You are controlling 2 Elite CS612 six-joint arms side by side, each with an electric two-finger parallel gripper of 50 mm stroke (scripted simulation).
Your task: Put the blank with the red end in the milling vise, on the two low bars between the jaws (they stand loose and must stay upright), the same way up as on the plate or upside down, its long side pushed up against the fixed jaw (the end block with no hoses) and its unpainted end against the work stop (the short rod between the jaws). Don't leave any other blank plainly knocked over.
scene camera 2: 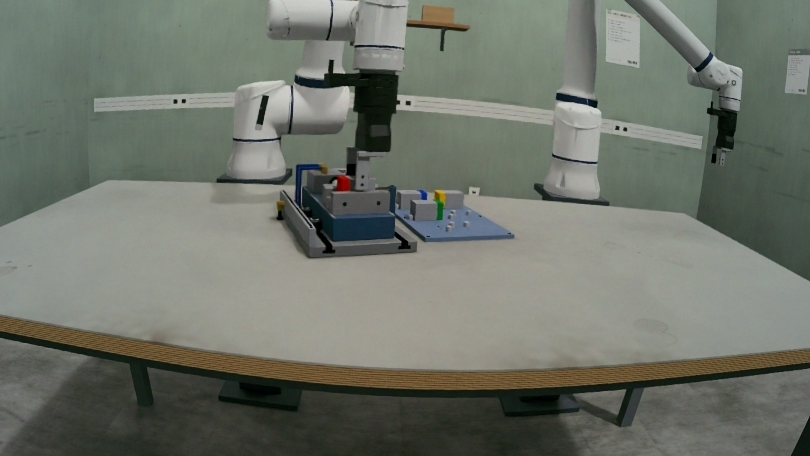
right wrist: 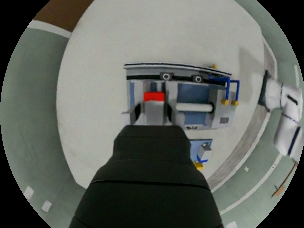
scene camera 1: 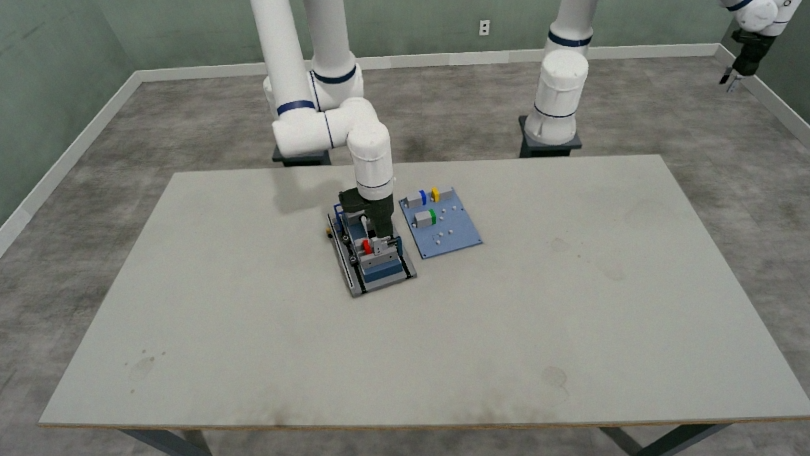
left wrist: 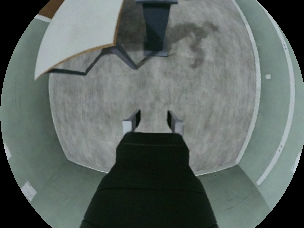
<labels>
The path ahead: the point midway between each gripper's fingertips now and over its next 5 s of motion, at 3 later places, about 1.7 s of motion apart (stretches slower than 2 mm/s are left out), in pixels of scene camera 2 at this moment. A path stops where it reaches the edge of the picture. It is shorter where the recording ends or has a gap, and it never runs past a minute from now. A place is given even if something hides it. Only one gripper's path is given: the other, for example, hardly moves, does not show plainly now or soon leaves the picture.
The right gripper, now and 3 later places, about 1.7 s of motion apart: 356,186; 356,181; 356,176; 359,140
</labels>
